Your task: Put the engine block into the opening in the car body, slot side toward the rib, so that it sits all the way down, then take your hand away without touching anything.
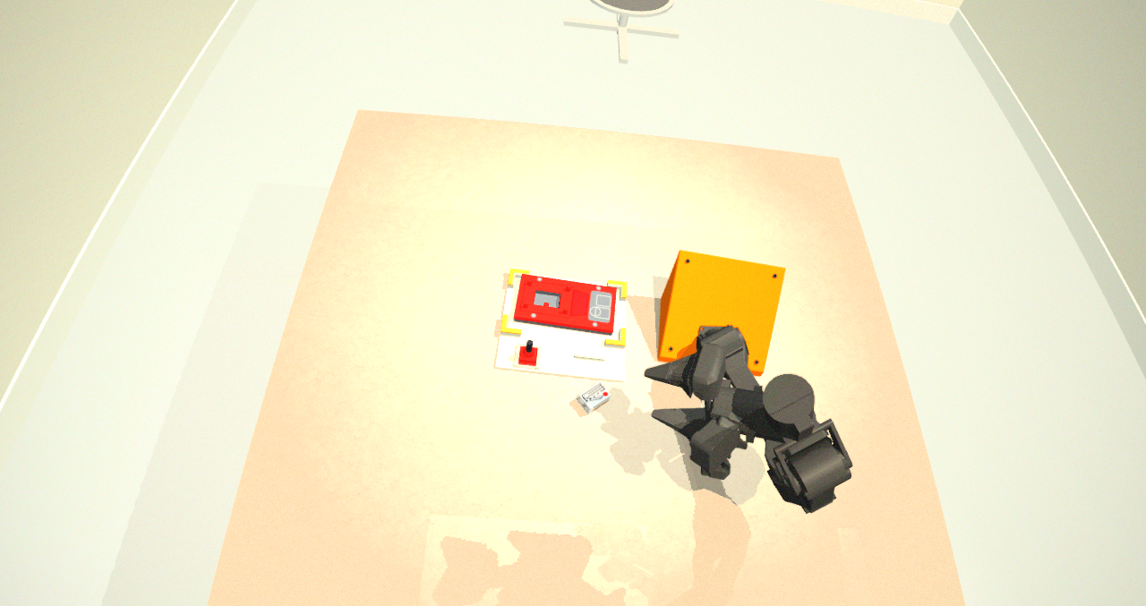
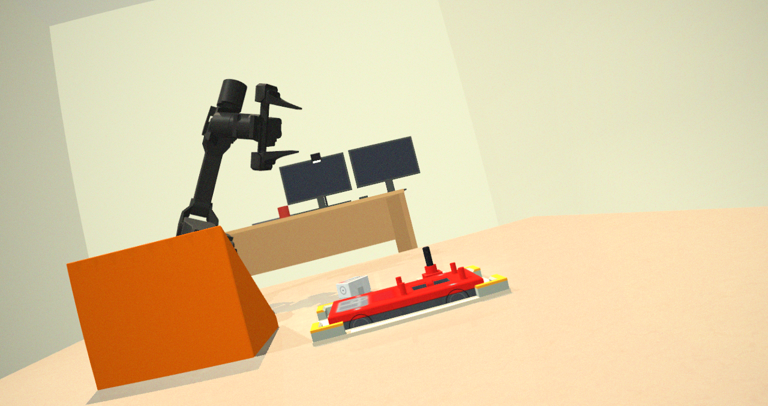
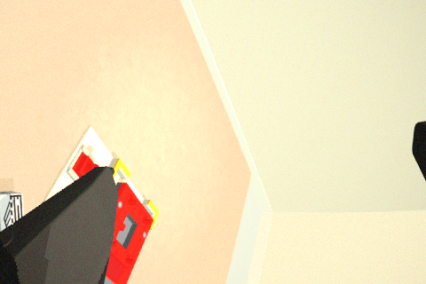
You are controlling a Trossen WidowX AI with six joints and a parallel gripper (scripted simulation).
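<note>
The engine block lies 330 mm below my gripper tip, 150 mm to the right of it and 30 mm ahead of it.
</note>
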